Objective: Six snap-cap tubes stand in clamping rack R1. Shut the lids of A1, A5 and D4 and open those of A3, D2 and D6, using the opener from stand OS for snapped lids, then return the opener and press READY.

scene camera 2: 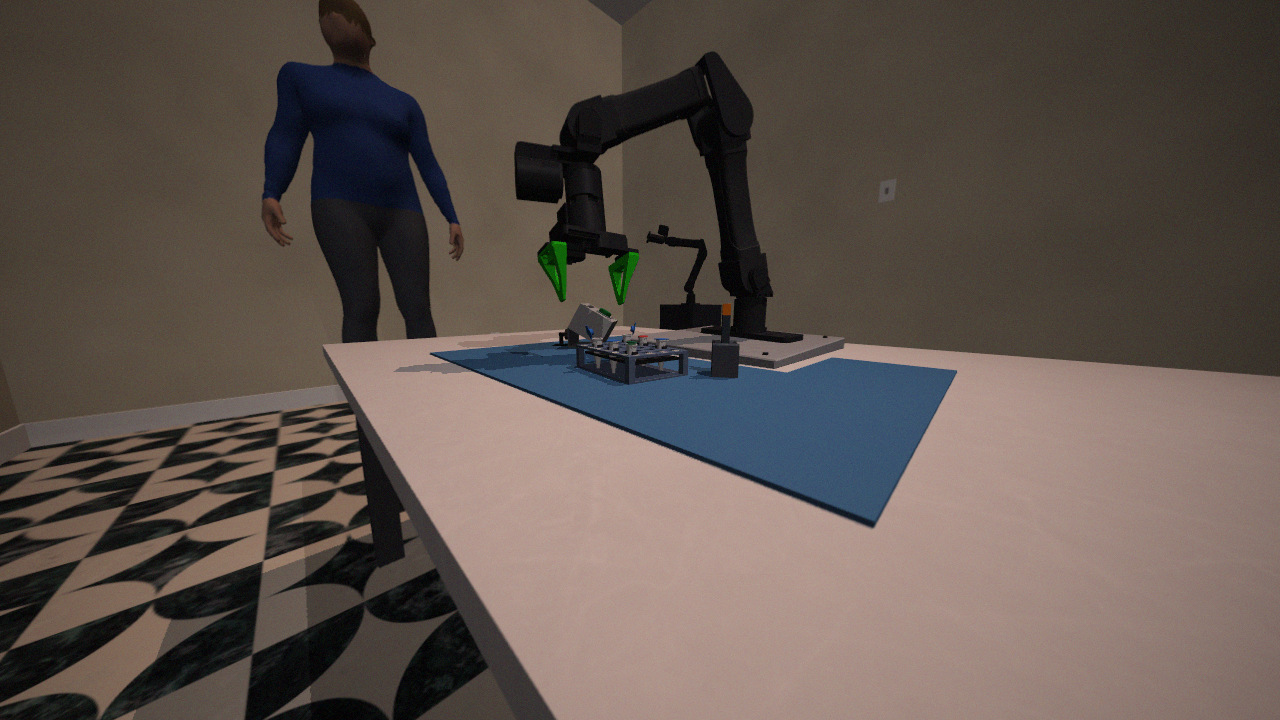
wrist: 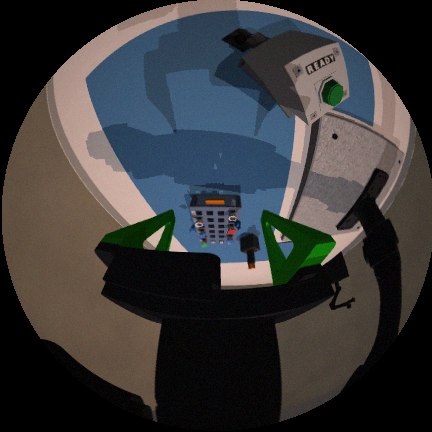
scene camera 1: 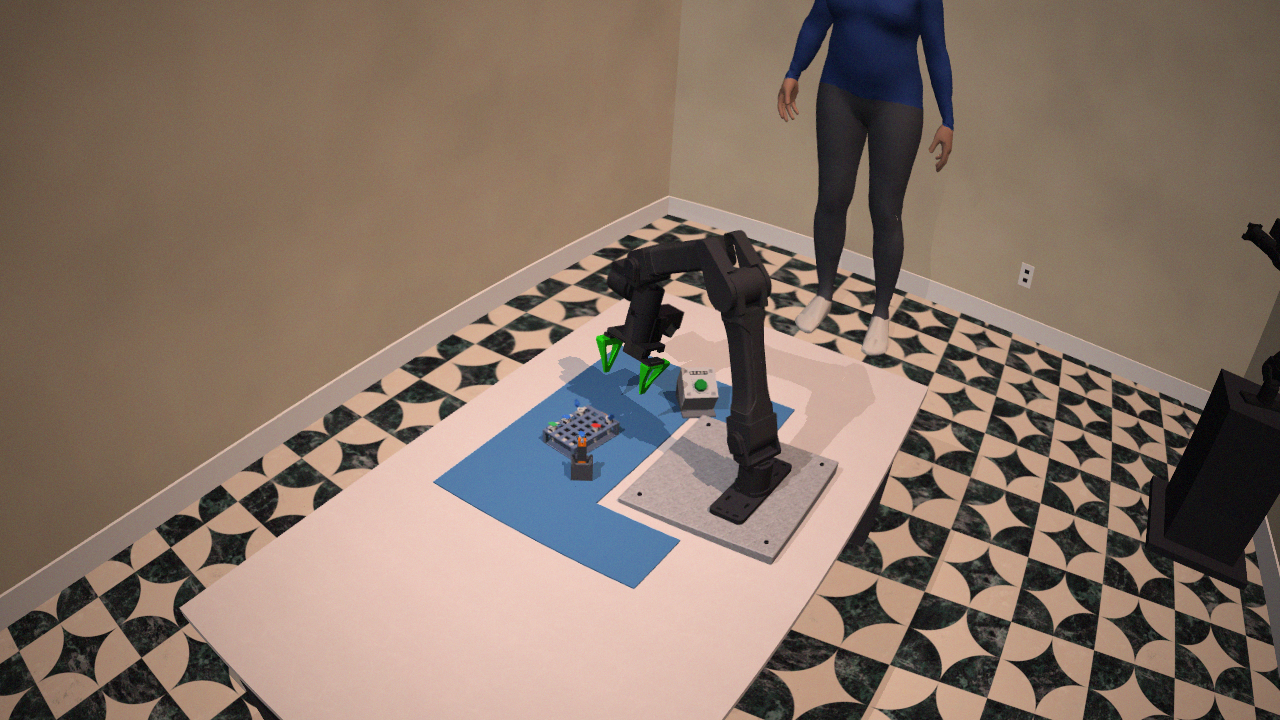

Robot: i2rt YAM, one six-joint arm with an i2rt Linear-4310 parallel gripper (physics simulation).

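Pixels of known places: gripper, fingertip midpoint: [scene camera 2: 593,302] [wrist: 217,214] [scene camera 1: 623,382]; arm's base, link origin: [scene camera 2: 748,335] [wrist: 361,202] [scene camera 1: 752,490].
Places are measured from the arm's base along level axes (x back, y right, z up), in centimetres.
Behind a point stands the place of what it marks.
Observation:
My gripper [scene camera 1: 624,381] {x -33.9, y 5.6, z 6.7 cm} [scene camera 2: 591,301] {x -33.9, y 5.6, z 6.7 cm} [wrist: 217,214] {x -33.9, y 5.6, z 6.7 cm} is open and empty, high above the mat on the READY box side of the rack. Rack R1 [scene camera 2: 630,369] {x -40.4, y -11.3, z -0.2 cm} [wrist: 196,203] {x -39.1, y -0.7, z -1.7 cm} stands upright on the mat and holds small tubes. Two blue lids [scene camera 2: 589,331] {x -39.7, y -2.3, z 3.2 cm} [scene camera 2: 633,327] {x -31.9, y -1.5, z 3.3 cm} stand up beside open tube mouths. A red lid [scene camera 1: 596,426] {x -32.4, y -4.7, z 2.3 cm} [wrist: 232,231] {x -32.5, y -4.6, z 2.3 cm}, a green lid [wrist: 204,245] {x -38.9, y -10.0, z 2.5 cm} and two more blue lids lie over their tubes; whether they are snapped is too small to tell. The orange-tipped opener [scene camera 1: 581,441] {x -28.2, y -14.9, z 6.6 cm} [scene camera 2: 725,322] {x -28.9, y -14.9, z 4.5 cm} [wrist: 251,265] {x -28.2, y -13.8, z 6.2 cm} stands upright in stand OS [scene camera 1: 581,471] {x -27.3, y -15.6, z 0.3 cm} [scene camera 2: 725,360] {x -29.8, y -15.7, z 0.1 cm} [wrist: 249,243] {x -28.4, y -12.7, z 0.8 cm}.
The grey READY box [scene camera 1: 687,399] {x -24.2, y 14.3, z 2.5 cm} [scene camera 2: 586,321] {x -27.9, y 17.2, z 3.1 cm} [wrist: 272,62] with its green button [scene camera 1: 700,385] {x -23.2, y 17.2, z 4.9 cm} [wrist: 332,94] stands behind the rack, near the arm's base plate [scene camera 1: 662,501] {x -11.7, y -12.1, z -0.7 cm} [wrist: 340,155] {x -15.2, y 10.0, z -0.1 cm}. The blue mat [scene camera 1: 510,492] {x -34.7, y -27.4, z -1.9 cm} [scene camera 2: 805,438] {x -41.1, y -30.1, z -1.9 cm} lies under the rack and stand. A person stands beyond the table.

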